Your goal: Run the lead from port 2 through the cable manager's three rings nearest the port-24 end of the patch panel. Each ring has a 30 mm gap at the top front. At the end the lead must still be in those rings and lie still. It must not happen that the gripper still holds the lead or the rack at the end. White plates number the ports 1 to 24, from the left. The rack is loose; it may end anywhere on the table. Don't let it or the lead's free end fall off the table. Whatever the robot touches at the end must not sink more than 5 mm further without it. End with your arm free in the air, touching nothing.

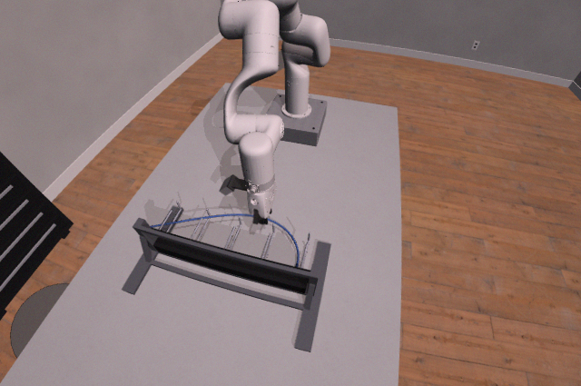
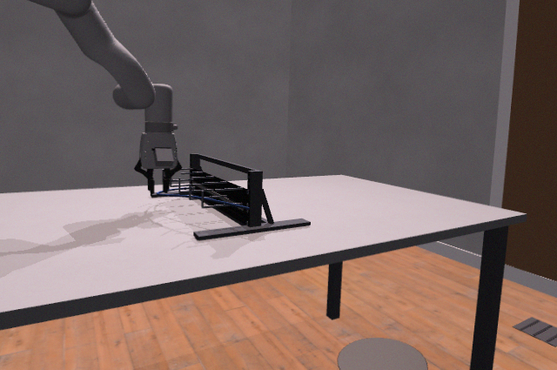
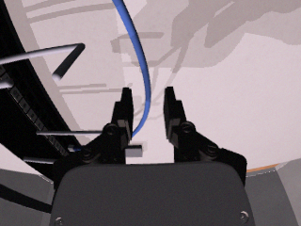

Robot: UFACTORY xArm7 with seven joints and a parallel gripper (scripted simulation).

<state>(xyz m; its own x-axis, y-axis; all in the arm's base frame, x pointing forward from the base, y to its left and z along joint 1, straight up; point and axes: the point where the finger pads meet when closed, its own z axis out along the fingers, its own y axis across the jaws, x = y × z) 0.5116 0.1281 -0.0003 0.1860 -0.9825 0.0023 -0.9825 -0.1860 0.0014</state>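
The rack is 17 cm ahead of my hand and 3 cm to the right of it.
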